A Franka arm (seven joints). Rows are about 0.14 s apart.
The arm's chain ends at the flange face. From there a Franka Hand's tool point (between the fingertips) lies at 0.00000 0.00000 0.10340 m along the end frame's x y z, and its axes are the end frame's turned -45 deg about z.
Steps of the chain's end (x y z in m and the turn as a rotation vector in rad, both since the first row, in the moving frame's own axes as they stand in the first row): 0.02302 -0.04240 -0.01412 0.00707 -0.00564 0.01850; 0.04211 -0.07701 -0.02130 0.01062 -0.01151 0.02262; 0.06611 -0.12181 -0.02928 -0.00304 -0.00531 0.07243; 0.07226 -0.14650 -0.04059 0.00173 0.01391 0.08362; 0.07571 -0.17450 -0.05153 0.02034 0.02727 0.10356; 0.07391 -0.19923 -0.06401 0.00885 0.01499 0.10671
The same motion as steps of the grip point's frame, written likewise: 0.04637 -0.01463 -0.01412 0.00899 0.00101 0.01850; 0.08418 -0.02630 -0.02131 0.01565 -0.00063 0.02262; 0.13228 -0.03957 -0.02928 0.00161 -0.00590 0.07243; 0.15579 -0.05156 -0.04060 -0.00861 0.01106 0.08362; 0.18037 -0.06917 -0.05159 -0.00490 0.03367 0.10356; 0.19485 -0.08807 -0.06403 -0.00434 0.01686 0.10671
